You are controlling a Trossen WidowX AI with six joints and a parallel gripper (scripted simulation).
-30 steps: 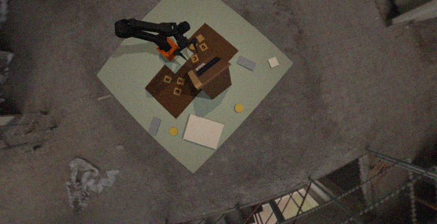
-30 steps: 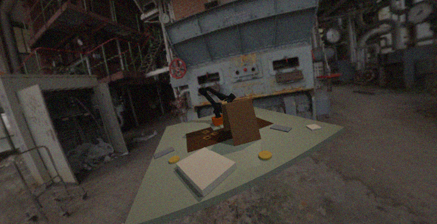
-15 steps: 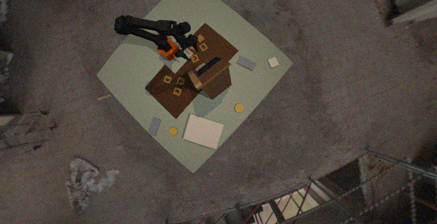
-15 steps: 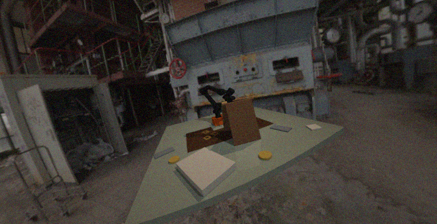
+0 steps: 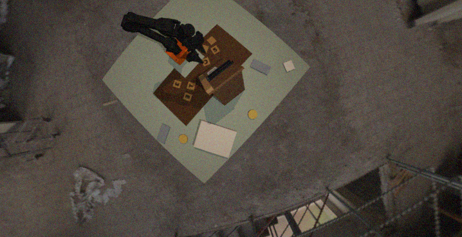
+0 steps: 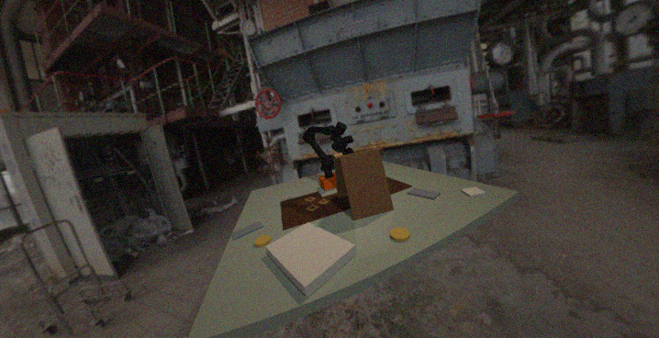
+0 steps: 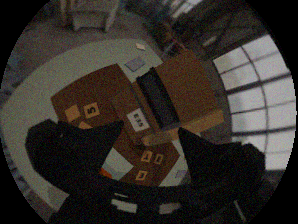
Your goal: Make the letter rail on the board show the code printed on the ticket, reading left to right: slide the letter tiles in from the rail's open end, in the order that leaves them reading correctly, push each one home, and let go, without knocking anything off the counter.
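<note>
The tan tile lies 22 cm below my gripper tip, 18 cm behind it and 15 cm to the left of it. Also, from my gripper tip: white slab 44 cm ahead, 31 cm to the right, 21 cm below; then brown mat 22 cm below, 8 cm to the right, 6 cm behind; then white ticket 15 cm below, 4 cm ahead.
</note>
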